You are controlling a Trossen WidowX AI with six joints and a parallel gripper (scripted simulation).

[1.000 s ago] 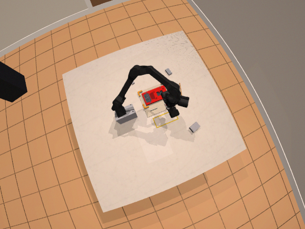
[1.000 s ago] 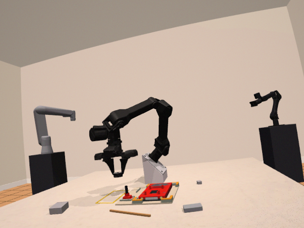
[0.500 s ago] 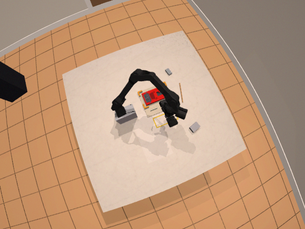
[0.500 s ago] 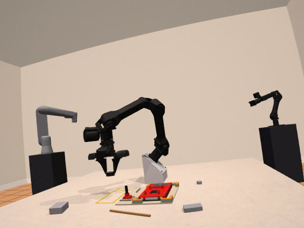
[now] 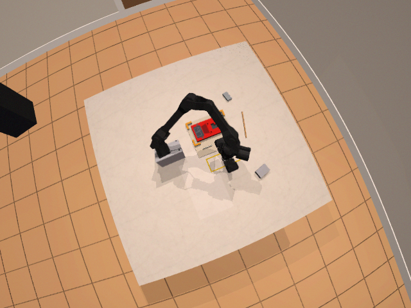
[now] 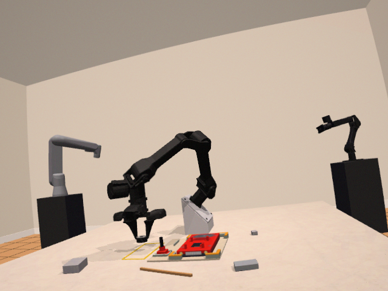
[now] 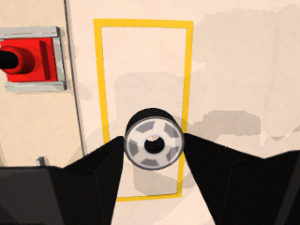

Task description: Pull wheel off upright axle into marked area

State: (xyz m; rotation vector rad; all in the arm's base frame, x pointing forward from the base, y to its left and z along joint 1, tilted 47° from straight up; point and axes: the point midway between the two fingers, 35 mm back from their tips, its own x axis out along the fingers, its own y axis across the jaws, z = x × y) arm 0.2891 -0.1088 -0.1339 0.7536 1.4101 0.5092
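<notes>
The wheel is right at my gripper tip. The rest, counted from my gripper tip: wooden rod 220 mm ahead, 130 mm to the left, 40 mm below.
</notes>
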